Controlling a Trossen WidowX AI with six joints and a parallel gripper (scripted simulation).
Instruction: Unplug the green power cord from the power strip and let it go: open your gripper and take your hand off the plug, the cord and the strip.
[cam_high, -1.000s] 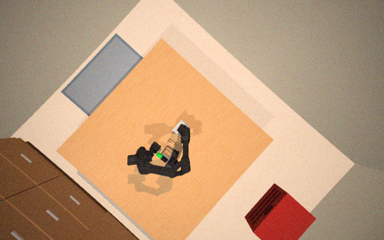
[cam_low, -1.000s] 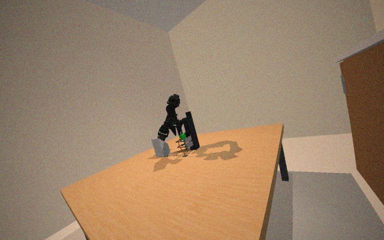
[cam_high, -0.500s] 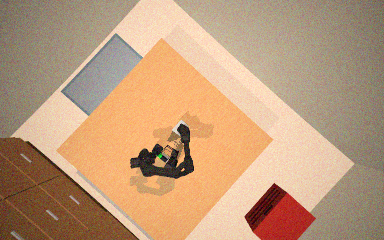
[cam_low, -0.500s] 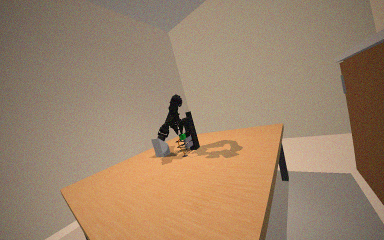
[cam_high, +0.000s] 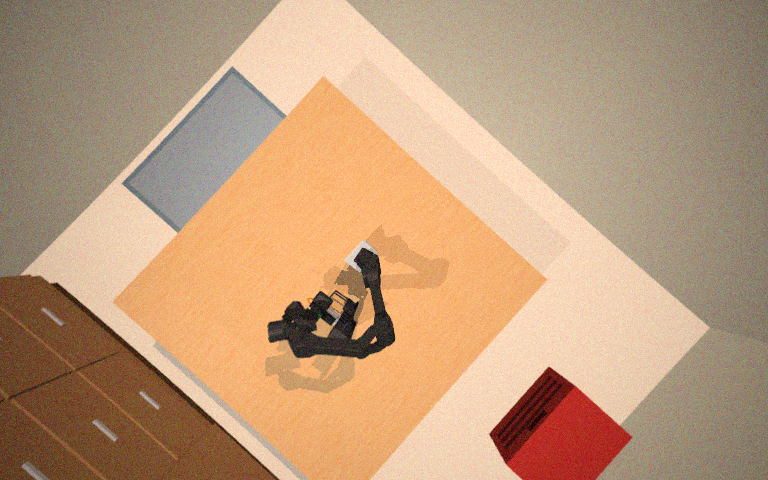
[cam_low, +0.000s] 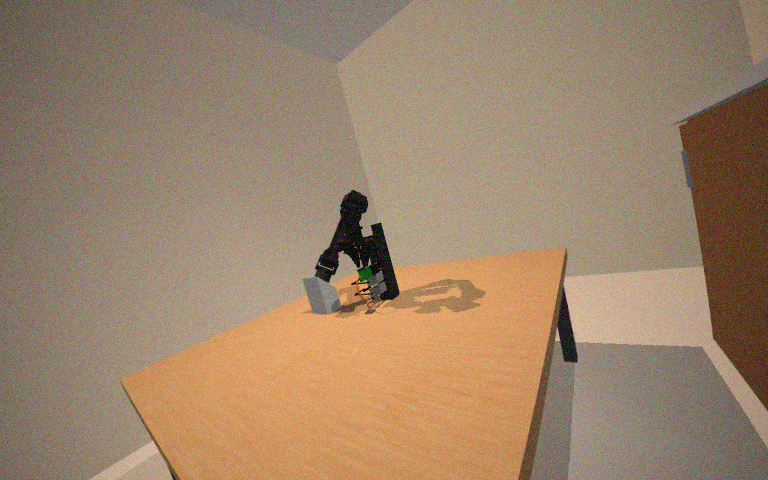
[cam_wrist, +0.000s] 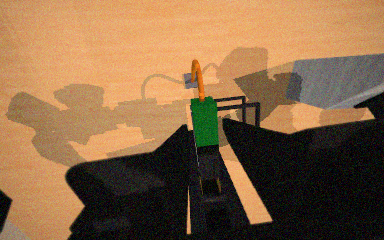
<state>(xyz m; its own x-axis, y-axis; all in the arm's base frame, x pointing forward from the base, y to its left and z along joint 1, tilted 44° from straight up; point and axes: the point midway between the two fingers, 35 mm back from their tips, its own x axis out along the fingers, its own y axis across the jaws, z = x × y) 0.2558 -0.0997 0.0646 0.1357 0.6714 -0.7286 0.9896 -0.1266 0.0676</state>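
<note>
The green plug is 3 cm to the left of my gripper tip and 2 cm below it.
</note>
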